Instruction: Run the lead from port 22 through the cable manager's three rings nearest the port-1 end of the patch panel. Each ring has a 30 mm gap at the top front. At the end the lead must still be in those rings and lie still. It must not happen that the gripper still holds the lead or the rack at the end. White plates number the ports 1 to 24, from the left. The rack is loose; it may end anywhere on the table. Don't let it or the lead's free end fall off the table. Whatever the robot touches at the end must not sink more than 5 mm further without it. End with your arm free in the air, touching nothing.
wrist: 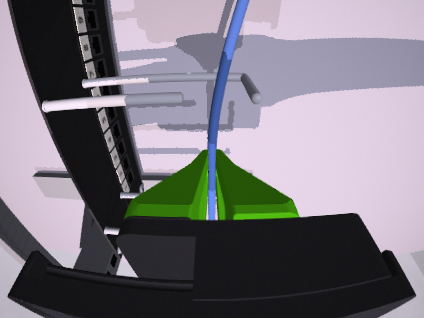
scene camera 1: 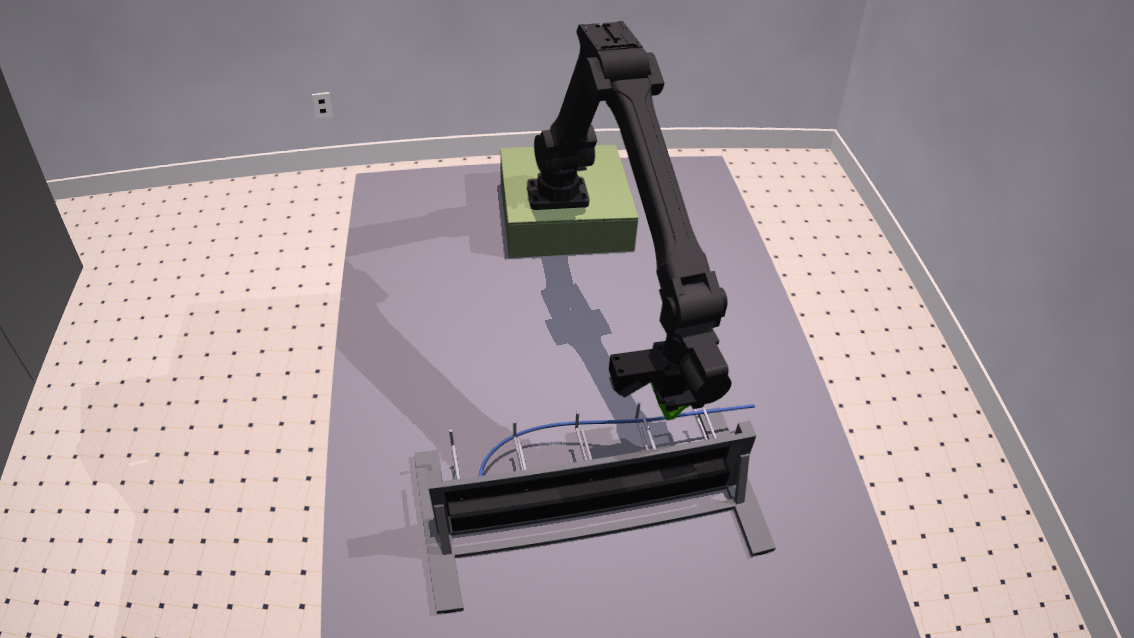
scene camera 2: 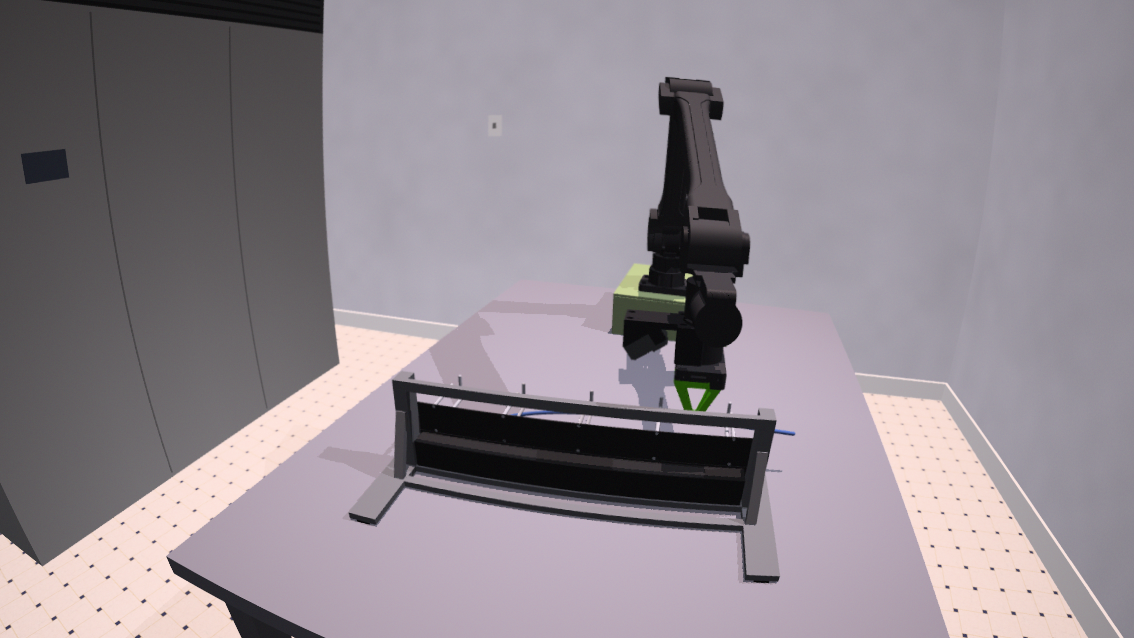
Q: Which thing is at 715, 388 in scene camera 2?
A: My gripper.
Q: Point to a rack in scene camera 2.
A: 655, 468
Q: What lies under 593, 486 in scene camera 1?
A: A rack.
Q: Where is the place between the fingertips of my gripper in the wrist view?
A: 211, 157
